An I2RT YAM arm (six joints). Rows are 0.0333 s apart.
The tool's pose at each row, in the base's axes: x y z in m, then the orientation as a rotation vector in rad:
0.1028, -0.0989, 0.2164, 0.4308, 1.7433, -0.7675
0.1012, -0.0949, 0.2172, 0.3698, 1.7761, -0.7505
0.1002, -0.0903, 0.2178, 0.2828, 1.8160, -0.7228
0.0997, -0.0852, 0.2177, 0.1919, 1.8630, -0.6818
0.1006, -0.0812, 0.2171, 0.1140, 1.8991, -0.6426
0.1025, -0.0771, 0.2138, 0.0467, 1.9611, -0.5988
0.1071, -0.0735, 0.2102, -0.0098, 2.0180, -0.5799
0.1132, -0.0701, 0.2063, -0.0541, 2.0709, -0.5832
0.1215, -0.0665, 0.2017, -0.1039, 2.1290, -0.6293
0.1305, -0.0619, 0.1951, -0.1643, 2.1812, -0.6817
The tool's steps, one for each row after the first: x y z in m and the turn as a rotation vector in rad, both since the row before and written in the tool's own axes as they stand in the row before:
-0.0006, 0.0016, -0.0040, -0.0474, 0.0063, -0.0374
-0.0008, 0.0027, -0.0038, -0.0680, 0.0046, -0.0499
-0.0005, 0.0038, -0.0034, -0.0794, 0.0115, -0.0481
-0.0006, 0.0039, -0.0013, -0.0693, 0.0080, -0.0387
0.0012, 0.0054, 0.0005, -0.0719, 0.0368, -0.0352
0.0001, 0.0059, 0.0035, -0.0481, 0.0396, -0.0391
-0.0007, 0.0060, 0.0052, -0.0263, 0.0428, -0.0400
-0.0018, 0.0067, 0.0074, 0.0002, 0.0553, -0.0624
-0.0019, 0.0085, 0.0084, 0.0019, 0.0505, -0.0706

